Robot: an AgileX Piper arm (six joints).
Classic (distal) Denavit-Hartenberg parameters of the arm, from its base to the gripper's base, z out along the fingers. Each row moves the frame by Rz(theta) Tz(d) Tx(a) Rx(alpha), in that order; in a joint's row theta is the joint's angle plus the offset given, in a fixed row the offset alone. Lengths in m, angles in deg.
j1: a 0  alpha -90  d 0.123  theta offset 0
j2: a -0.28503  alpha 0  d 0  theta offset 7.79
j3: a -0.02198  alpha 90  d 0  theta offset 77.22
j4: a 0  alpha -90  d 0.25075  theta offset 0
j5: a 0  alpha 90  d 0  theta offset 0
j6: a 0  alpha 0  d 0.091  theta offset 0
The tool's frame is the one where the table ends.
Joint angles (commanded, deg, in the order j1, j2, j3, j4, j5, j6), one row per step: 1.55 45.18 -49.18 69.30 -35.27 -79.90; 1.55 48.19 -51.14 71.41 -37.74 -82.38; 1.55 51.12 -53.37 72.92 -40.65 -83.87; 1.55 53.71 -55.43 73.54 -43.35 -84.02; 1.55 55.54 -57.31 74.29 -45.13 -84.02; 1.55 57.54 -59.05 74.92 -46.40 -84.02; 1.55 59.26 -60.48 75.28 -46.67 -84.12; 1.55 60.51 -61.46 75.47 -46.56 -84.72; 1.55 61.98 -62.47 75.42 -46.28 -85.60
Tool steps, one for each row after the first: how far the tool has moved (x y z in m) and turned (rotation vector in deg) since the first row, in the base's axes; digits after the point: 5 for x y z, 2 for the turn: 0.01169 -0.00332 0.00179 0.49 1.62 -2.77; 0.02223 -0.00691 0.00507 1.25 2.35 -5.75; 0.03133 -0.00991 0.00853 2.13 2.24 -8.27; 0.03746 -0.01192 0.01255 3.16 1.76 -9.85; 0.04541 -0.01325 0.01498 3.95 1.74 -10.98; 0.05334 -0.01343 0.01653 4.24 2.06 -11.23; 0.05958 -0.01320 0.01721 3.93 2.75 -11.29; 0.06728 -0.01268 0.01737 3.12 3.80 -11.30
